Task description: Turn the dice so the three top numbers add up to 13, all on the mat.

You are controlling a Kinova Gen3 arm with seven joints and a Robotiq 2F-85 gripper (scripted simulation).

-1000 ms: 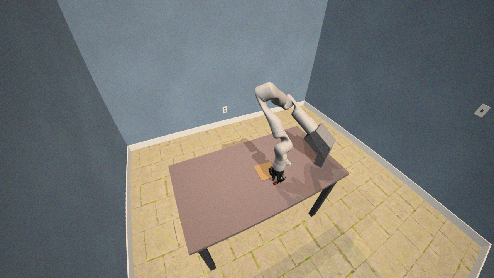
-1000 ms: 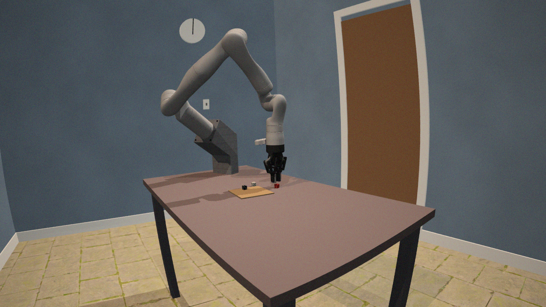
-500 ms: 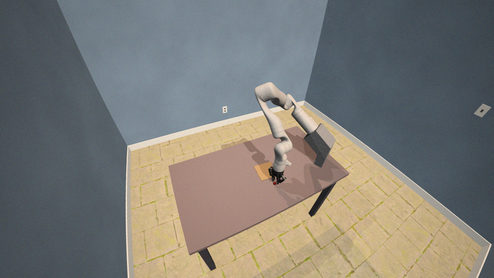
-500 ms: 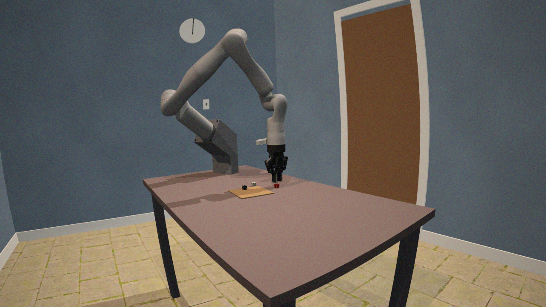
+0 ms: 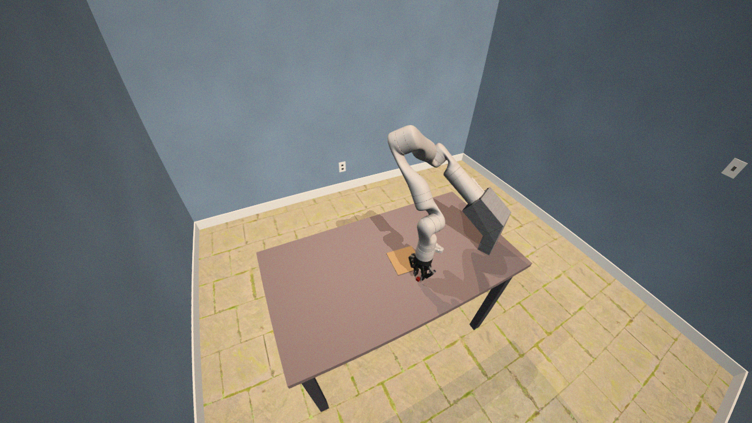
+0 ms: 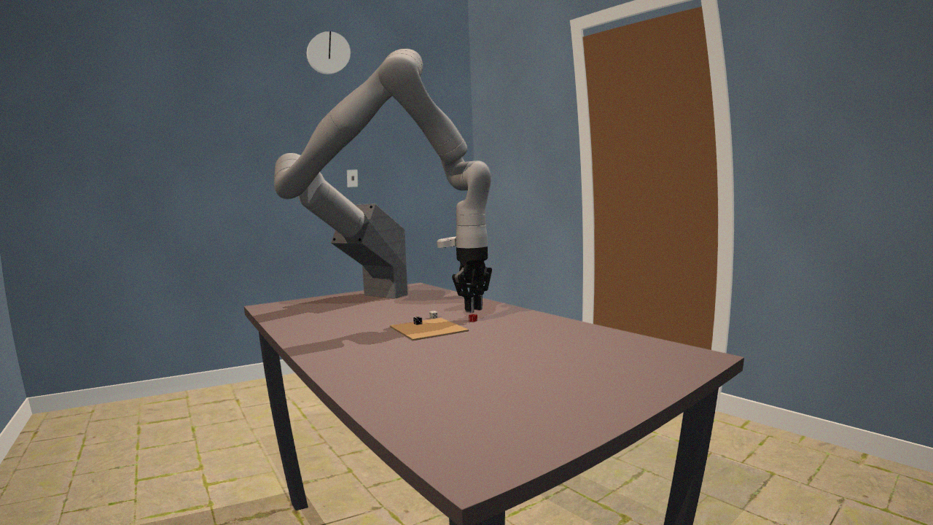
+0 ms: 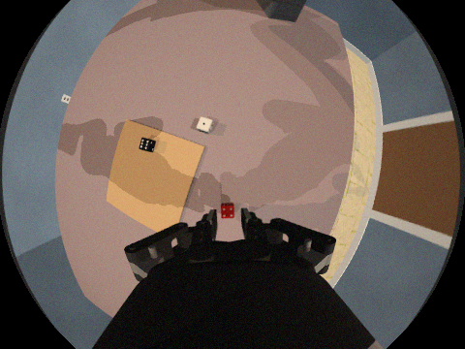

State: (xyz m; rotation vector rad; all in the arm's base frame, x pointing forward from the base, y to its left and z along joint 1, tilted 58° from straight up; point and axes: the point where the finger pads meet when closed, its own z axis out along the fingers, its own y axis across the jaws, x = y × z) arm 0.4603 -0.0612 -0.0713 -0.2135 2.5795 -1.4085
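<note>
My gripper is now 40 mm above the red die. The rest, counted from my hand: tan mat 40 mm behind, 120 mm to the right, 40 mm below.
</note>
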